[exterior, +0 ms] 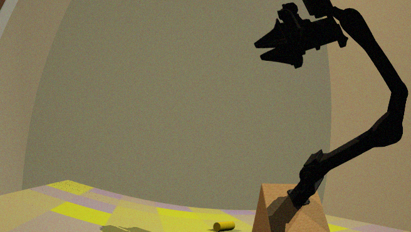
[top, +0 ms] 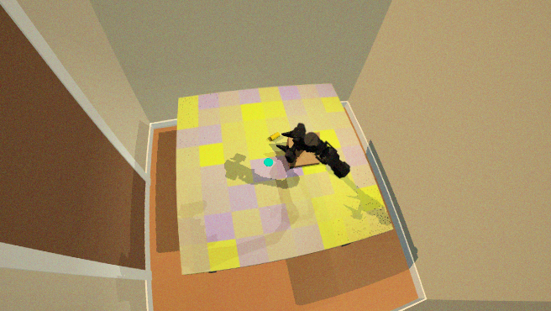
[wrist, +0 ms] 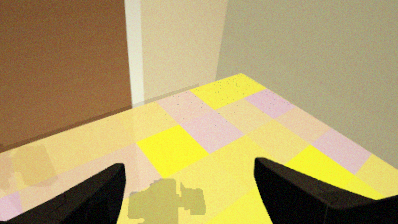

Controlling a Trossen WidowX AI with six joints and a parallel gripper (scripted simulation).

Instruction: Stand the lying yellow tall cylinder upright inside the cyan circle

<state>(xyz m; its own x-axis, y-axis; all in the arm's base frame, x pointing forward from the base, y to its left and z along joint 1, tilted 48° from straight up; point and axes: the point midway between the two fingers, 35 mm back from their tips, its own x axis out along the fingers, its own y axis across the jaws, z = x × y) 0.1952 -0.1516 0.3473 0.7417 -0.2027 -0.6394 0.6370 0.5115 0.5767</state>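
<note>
The yellow tall cylinder is 11 cm behind my gripper tip, 30 cm to the right of it and 42 cm below it. From my gripper tip the other things lie so: cyan circle (2 cm behind, 12 cm to the right, 44 cm below).
</note>
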